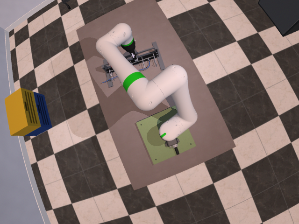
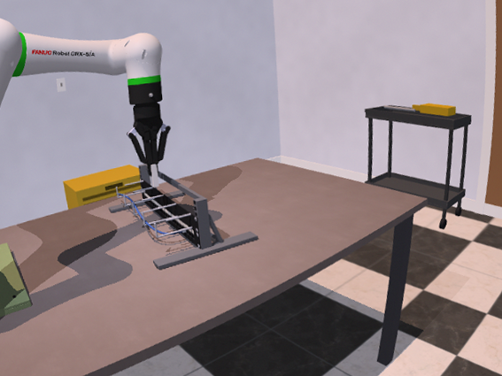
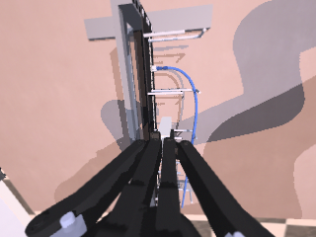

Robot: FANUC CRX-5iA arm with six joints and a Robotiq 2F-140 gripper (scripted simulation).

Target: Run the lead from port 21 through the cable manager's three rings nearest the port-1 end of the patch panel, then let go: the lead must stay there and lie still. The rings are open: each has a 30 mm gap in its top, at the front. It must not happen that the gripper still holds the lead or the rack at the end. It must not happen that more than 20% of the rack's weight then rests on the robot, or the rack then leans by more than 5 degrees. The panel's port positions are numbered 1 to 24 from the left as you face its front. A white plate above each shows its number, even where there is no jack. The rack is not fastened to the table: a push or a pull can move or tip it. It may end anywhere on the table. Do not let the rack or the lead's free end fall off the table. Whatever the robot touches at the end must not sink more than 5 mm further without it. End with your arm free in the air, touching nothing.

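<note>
My gripper is now 6 cm short of the black patch-panel rack, 5 cm to the right of it and 11 cm above it.
</note>
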